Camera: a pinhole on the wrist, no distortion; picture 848 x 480 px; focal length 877.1 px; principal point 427.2 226.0 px. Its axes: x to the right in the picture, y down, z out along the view. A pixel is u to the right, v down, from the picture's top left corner.
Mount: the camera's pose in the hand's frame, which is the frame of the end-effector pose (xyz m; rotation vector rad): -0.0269 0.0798 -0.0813 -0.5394 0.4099 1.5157
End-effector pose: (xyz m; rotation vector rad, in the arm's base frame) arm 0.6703 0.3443 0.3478 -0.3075 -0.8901 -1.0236
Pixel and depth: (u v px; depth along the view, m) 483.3 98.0 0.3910
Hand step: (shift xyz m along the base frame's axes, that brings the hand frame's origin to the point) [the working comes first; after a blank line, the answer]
In the camera's frame: 0.0250 -0.0571 0.3910

0.1589 0.3051 0.1980
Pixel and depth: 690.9 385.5 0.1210
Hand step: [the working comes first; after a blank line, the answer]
In the camera's frame: 0.0364 0.0220 0.1210

0.1394 0.1237 -0.0165
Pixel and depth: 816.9 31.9 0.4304
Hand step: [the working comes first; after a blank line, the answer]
In the camera's frame: 0.1912 -0.0952 0.4304

0.3313 0.3278 0.2180
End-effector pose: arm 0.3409 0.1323 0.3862 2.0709 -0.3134 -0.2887
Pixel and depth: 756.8 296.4 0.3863
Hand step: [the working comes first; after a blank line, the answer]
In the camera's frame: 0.1452 0.0310 0.3863

-0.1714 -0.2951 0.2966
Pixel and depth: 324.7 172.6 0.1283
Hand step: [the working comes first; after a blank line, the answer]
In the camera's frame: -0.0150 -0.0078 0.1283

-0.0530 -0.0847 0.1084
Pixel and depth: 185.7 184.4 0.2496
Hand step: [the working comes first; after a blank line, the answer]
In the camera's frame: -0.0687 -0.0118 0.2496

-0.1048 -0.1996 0.0670
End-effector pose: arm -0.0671 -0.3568 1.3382 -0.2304 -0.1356 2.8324
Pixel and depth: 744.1 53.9 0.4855
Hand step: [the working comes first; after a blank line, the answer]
In the camera's frame: 0.1754 -0.0953 0.4855

-0.2139 -0.4833 0.1563
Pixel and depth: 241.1 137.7 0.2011
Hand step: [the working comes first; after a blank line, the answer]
In the camera's frame: -0.0427 -0.0202 0.2011

-0.0420 -0.1665 0.0921
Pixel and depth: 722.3 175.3 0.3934
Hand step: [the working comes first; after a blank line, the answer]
In the camera's frame: 0.1324 -0.0227 0.3934

-0.1163 -0.4140 0.1207
